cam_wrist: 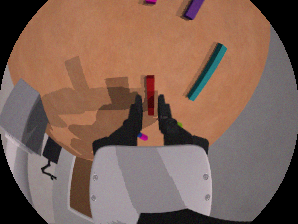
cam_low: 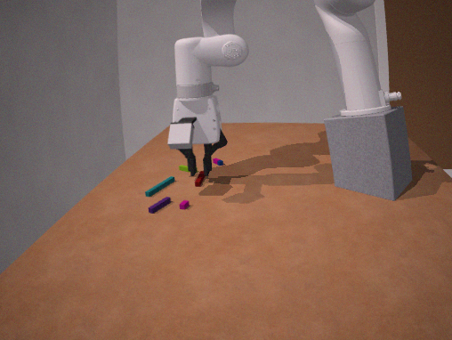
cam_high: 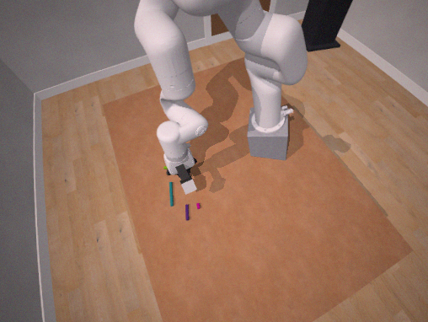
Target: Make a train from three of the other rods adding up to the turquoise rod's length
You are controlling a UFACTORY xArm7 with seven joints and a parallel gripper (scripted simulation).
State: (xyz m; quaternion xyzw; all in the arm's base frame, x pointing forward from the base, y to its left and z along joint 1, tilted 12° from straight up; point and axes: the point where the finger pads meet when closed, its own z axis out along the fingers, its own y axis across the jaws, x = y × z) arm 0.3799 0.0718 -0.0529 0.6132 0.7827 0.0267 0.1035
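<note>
Now: hand 3 cm above the red rod. From my hand the other things lie so: lime rod 6 cm ahead, 5 cm to the right, 3 cm below; then blue rod 11 cm to the right, 3 cm below; then turquoise rod 7 cm ahead, 6 cm to the left, 3 cm below.
</note>
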